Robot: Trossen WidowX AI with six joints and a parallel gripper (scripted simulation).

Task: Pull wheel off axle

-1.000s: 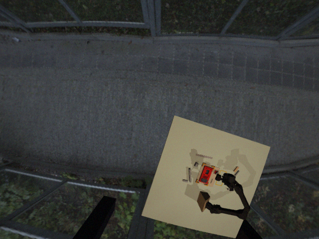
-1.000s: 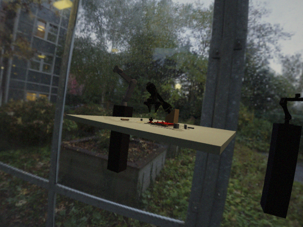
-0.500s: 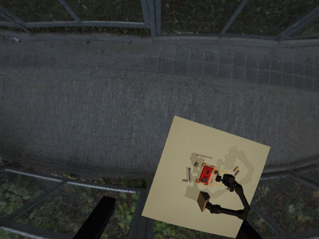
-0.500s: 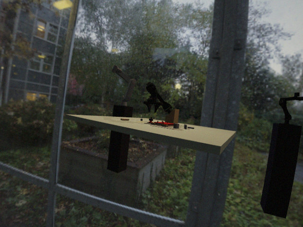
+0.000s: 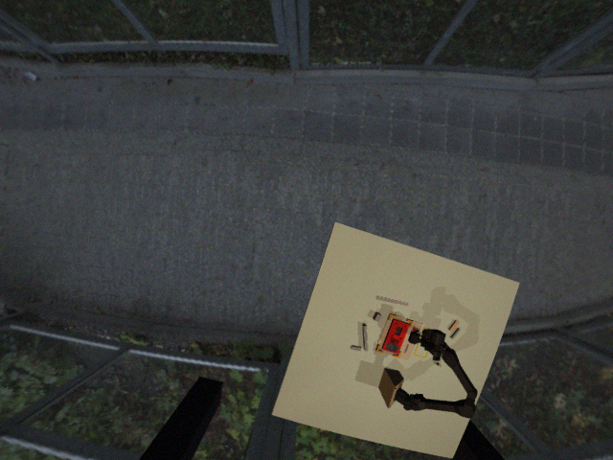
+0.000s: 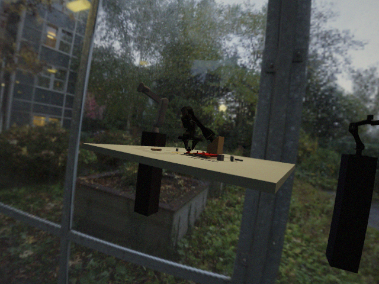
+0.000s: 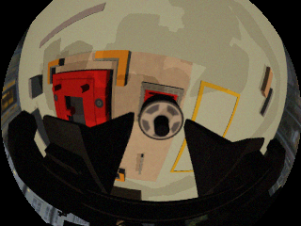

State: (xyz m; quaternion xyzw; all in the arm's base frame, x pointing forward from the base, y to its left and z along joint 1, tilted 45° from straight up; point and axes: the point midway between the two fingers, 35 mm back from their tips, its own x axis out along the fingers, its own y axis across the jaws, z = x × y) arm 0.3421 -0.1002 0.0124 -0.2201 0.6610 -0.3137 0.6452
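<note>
My gripper tip is now right at the dark wheel.
</note>
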